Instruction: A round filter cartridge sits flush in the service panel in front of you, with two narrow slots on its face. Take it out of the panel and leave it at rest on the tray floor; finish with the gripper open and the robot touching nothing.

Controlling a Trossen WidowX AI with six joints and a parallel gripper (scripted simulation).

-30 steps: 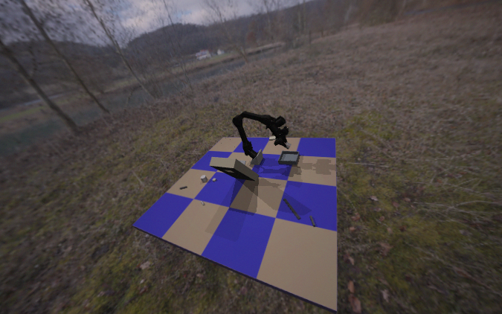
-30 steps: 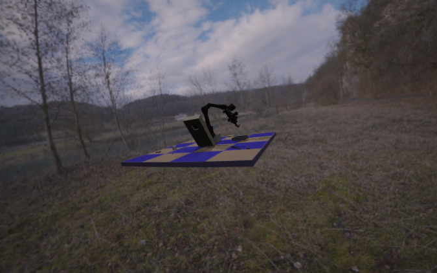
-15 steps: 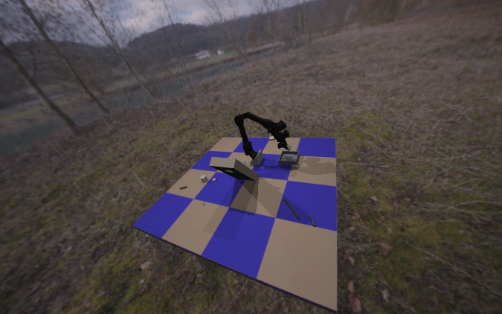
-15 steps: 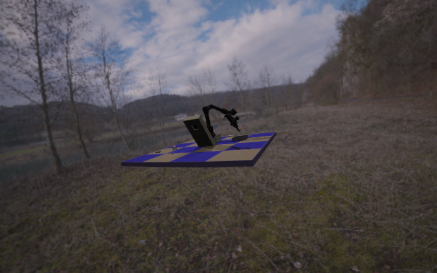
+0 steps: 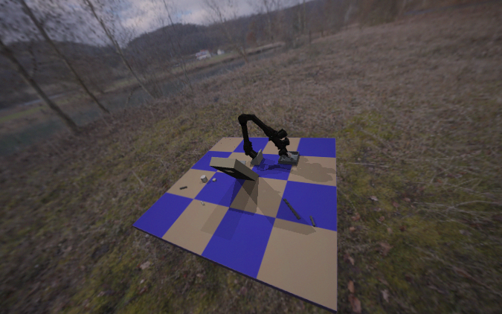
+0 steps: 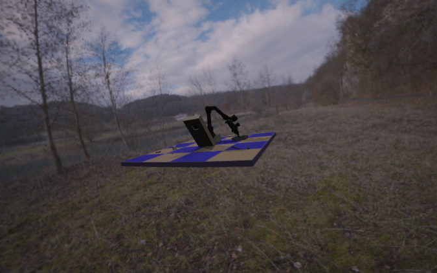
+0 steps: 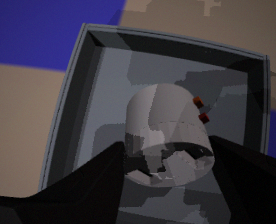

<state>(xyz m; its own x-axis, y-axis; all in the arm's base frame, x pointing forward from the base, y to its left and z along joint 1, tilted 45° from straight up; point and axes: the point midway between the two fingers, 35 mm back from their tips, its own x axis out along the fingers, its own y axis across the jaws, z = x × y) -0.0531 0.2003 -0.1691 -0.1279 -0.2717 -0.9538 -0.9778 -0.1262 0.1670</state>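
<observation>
Now: gripper tip right at the round grey filter cartridge. Round my gripper tip: square grey tray (1 cm to the left, 4 cm below); then tan service panel (38 cm ahead, 29 cm to the right, 12 cm above).
</observation>
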